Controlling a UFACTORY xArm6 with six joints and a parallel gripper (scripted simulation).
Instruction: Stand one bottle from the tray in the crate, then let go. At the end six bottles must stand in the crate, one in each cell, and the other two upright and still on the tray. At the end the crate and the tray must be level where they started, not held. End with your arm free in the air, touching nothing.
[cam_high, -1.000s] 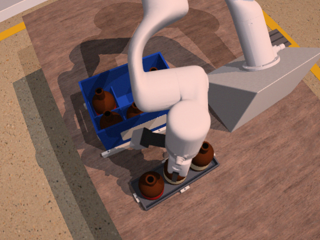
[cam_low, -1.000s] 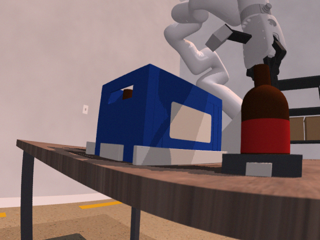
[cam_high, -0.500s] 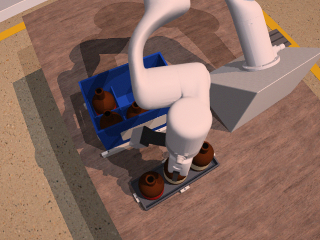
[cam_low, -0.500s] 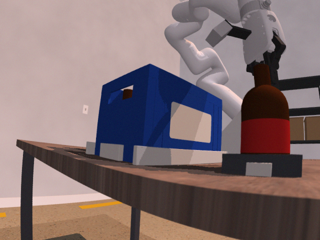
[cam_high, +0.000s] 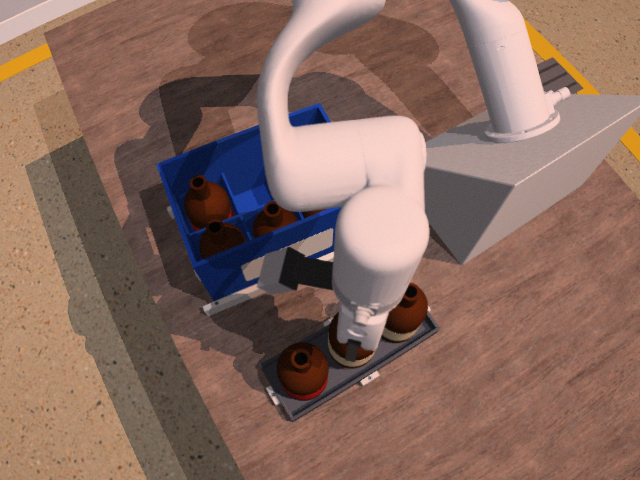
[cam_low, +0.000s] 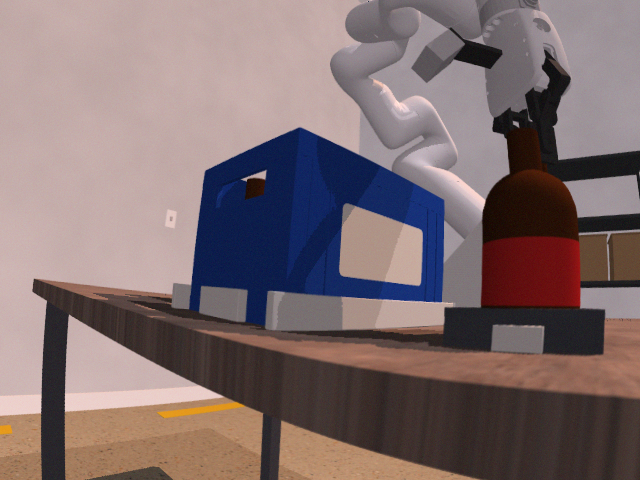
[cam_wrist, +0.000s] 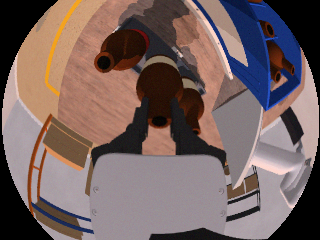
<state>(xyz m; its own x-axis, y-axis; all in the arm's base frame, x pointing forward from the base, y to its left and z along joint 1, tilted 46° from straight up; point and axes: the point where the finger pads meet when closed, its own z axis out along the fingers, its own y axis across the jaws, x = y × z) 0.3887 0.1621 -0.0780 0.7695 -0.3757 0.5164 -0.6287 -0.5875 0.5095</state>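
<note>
Now: the red-labelled bottle 9 cm ahead of my hand, 1 cm to the left of it and 10 cm below it. Round my hand: grey tray 17 cm below; then blue crate 3 cm ahead, 25 cm to the right, 10 cm below; then cream-labelled bottle 9 cm behind, 1 cm to the right, 10 cm below.
</note>
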